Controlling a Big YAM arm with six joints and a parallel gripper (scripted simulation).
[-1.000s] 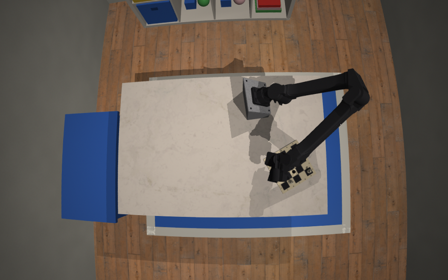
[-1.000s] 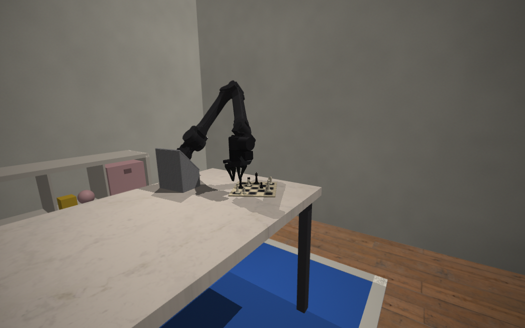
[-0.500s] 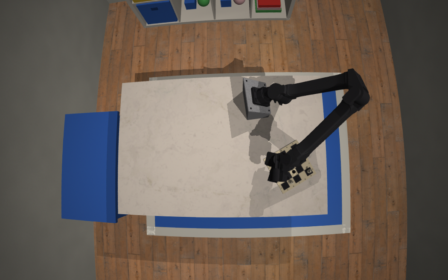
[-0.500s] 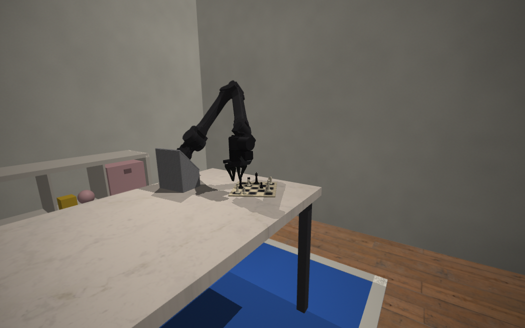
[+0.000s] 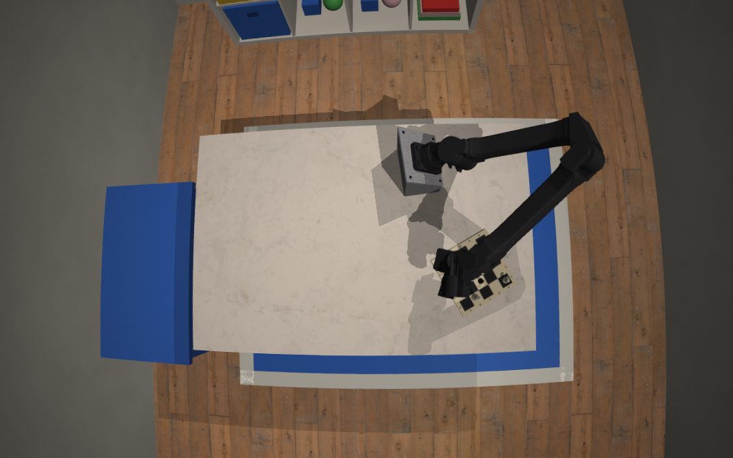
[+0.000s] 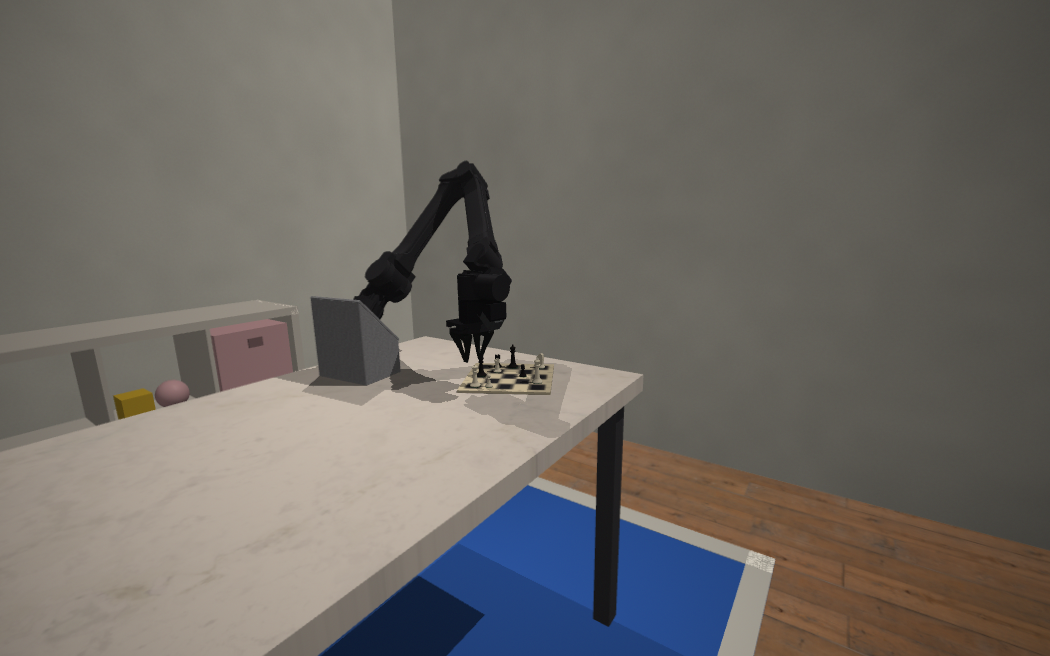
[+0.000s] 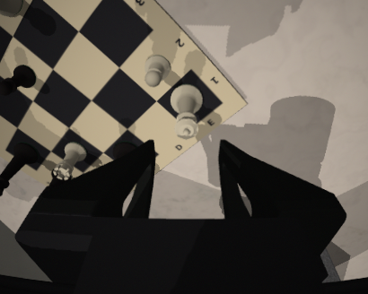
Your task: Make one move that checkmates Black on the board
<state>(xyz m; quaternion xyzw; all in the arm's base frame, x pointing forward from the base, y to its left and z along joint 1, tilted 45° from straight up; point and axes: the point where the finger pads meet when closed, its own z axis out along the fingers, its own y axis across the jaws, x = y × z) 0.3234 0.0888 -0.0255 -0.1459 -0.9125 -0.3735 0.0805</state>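
The white rook is 40 mm below my hand. From my hand the other things lie so: white pawn (60 mm below, 40 mm ahead, 10 mm to the left); black pawn (110 mm to the left, 70 mm ahead, 60 mm below); small chessboard (100 mm to the left, 70 mm below, 40 mm ahead).
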